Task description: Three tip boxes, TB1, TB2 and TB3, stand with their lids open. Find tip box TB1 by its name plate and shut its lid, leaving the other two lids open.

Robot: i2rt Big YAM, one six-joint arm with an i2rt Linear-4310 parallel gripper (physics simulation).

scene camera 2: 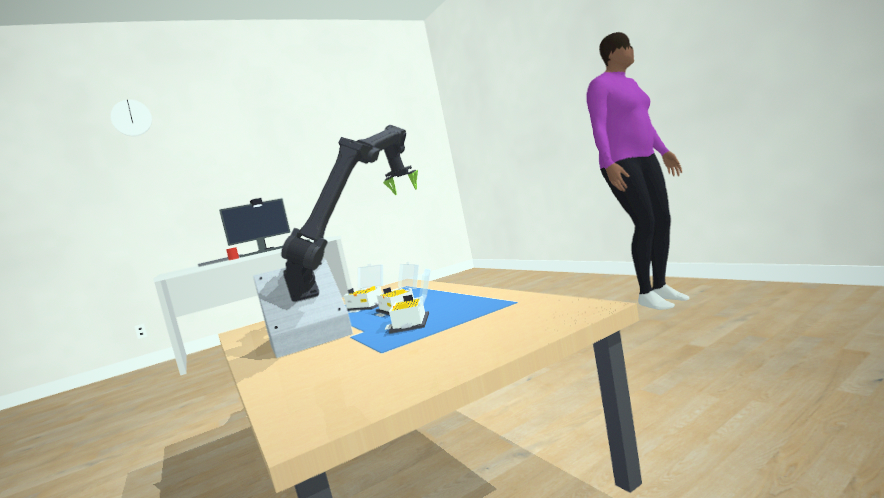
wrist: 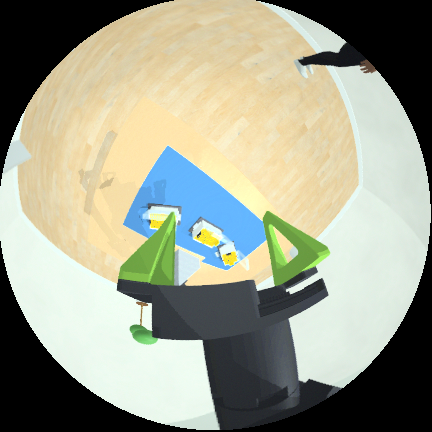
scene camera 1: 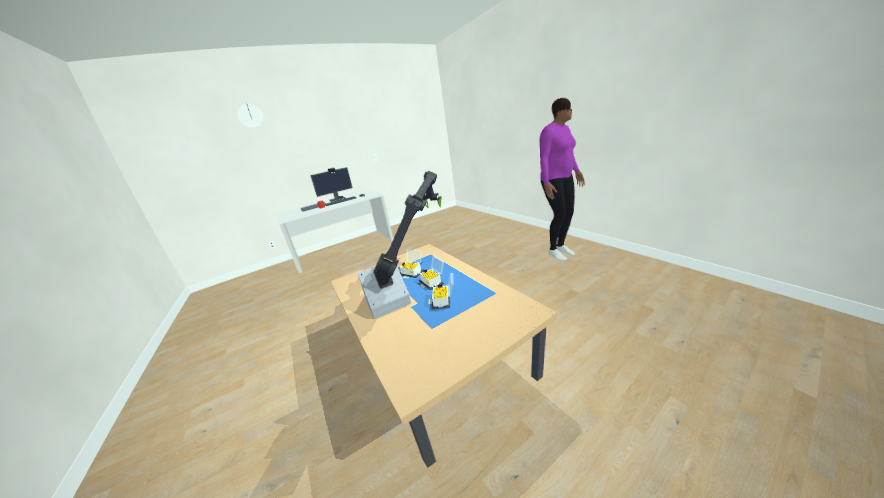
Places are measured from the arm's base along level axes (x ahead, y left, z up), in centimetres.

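Pixels of known places: gripper, fingertip midpoint: (scene camera 2: 406,192) (wrist: 222,214) (scene camera 1: 434,207); arm's base, origin of the base link: (scene camera 2: 301,284) (scene camera 1: 383,277).
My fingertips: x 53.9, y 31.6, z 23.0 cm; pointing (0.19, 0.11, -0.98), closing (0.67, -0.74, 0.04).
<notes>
Ahead of a thing's pixels: the offset from my fingertips to its top centre. Level surfaces: height alone.
Three white tip boxes with yellow tips stand in a slanting row with clear lids upright. The nearest box (scene camera 1: 440,299) (scene camera 2: 407,316) (wrist: 162,212), the middle box @(dx -23.7, dy -28.5, dz -33.1 cm) (scene camera 1: 430,279) (scene camera 2: 394,300) (wrist: 206,235) and the farthest box @(dx -30.4, dy -7.3, dz -33.9 cm) (scene camera 1: 410,269) (scene camera 2: 360,300) (wrist: 229,255) are named as scene camera 1 shows them. Their name plates are too small to read, so I cannot tell which is TB1. My gripper (scene camera 1: 433,205) (scene camera 2: 405,191) (wrist: 222,214) is open and empty, high above the boxes. In the wrist view its left finger partly overlaps the nearest box.
The boxes are on a blue mat @(dz -40.5 cm) (scene camera 1: 467,293) (scene camera 2: 473,304) (wrist: 175,170) on a wooden table @(dz -40.8 cm) (scene camera 1: 433,364) (scene camera 2: 383,389). The arm's grey base (scene camera 1: 389,301) (scene camera 2: 312,334) stands beside them. A person (scene camera 1: 559,151) (scene camera 2: 623,123) stands beyond the table. A white desk (scene camera 1: 334,216) is behind.
</notes>
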